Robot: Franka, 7 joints.
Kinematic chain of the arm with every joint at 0, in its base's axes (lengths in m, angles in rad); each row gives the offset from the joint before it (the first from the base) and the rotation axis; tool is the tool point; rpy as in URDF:
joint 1: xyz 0 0 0.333 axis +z
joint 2: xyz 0 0 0 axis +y
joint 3: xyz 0 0 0.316 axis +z
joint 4: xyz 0.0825 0 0 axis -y
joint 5: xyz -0.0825 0 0.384 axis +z
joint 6: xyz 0 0 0 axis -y
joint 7: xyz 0.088 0 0 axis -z
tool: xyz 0 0 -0.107 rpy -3.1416 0 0
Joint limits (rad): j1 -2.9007..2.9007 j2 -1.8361..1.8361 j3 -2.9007..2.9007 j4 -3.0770..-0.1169 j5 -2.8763..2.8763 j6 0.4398..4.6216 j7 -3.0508..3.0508
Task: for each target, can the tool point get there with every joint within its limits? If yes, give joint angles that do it. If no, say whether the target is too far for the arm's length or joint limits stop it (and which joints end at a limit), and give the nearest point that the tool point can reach.
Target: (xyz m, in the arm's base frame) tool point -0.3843 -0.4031 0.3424
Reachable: yes | joints -0.3811 -0.9807 -1.5367 -2.0797 -1.6187 1.3289 1.2814
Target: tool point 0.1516 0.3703 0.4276
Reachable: yes | joints 0.4312 -0.6898 0.7514 -2.7084 -0.2079 2.6105 -2.0740
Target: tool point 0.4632 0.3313 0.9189
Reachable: yes | joints -2.3817 -0.7597 1.2573 -0.3880 -0.2527 3.4703 -1.0922
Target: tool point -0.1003 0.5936 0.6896
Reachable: yes | joints 0.9086 0.0909 0.7384 -1.5245 1.2098 1.8097 1.5025
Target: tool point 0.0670 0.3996 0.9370
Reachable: yes | joints -1.2239 -0.5234 2.2842 -0.5334 1.1832 4.1538 1.0409
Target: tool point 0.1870 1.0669 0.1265
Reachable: no: too far | nearest point 0.1455 0.8301 0.1723 | short by 0.245 m
